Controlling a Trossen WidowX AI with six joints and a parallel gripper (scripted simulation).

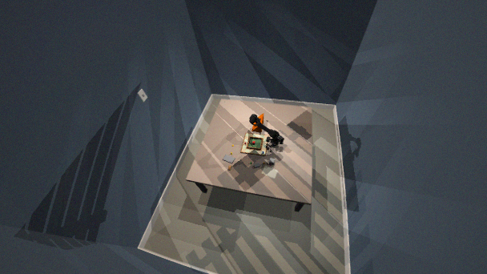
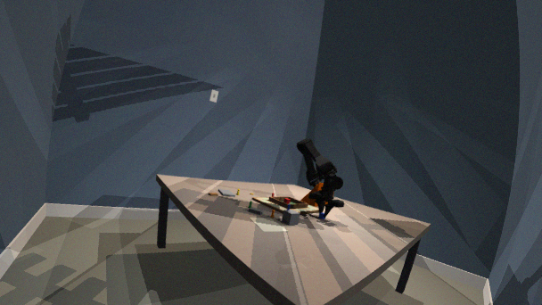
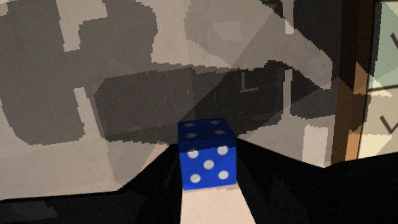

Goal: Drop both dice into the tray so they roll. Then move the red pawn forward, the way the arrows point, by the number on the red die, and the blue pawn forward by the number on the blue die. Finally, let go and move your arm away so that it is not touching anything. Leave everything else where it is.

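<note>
The red pawn is 330 mm to the right of my gripper tip, 60 mm ahead of it and 20 mm above it. Also, from my gripper tip: grey block: 230 mm ahead, 20 mm above, 10 mm to the left; then green tray: 220 mm to the right, 30 mm ahead; then blue pawn: 140 mm ahead, 110 mm to the right, 20 mm above.
</note>
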